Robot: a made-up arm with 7 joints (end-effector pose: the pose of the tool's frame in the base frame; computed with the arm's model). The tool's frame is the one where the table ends. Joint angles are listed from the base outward.
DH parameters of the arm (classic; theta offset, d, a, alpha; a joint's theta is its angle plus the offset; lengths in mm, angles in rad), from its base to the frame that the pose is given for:
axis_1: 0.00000 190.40 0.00 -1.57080
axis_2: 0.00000 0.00 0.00 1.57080
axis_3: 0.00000 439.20 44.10 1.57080
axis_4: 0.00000 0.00 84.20 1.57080
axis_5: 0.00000 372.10 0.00 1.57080
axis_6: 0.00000 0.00 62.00 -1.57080
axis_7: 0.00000 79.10 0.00 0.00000
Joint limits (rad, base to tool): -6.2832..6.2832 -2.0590..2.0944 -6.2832..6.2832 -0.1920..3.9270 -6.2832..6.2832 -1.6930..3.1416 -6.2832..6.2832
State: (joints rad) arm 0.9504 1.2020 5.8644 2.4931 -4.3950 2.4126 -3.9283
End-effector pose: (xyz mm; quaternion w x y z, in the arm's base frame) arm 454.1 666.8 298.1 0.3456 0.5777 -0.3290 -0.6622
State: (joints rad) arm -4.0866 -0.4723 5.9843 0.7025 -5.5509 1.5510 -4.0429
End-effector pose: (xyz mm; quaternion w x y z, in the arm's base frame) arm -105.2 234.4 457.8 0.3651 0.8693 -0.2019 -0.2651
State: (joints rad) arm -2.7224 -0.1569 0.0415 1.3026 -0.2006 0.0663 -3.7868
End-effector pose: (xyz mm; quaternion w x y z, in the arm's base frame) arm -390.2 -209.9 719.2 0.1303 -0.6103 -0.4639 0.6288
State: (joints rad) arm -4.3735 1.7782 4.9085 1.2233 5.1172 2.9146 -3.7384
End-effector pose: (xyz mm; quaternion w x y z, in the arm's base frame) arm 214.5 474.6 113.0 0.3007 -0.5409 -0.2086 0.7573
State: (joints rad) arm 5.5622 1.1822 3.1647 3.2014 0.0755 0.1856 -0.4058
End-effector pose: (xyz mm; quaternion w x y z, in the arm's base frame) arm 656.3 -568.6 423.2 0.7495 0.1103 0.4922 -0.4288
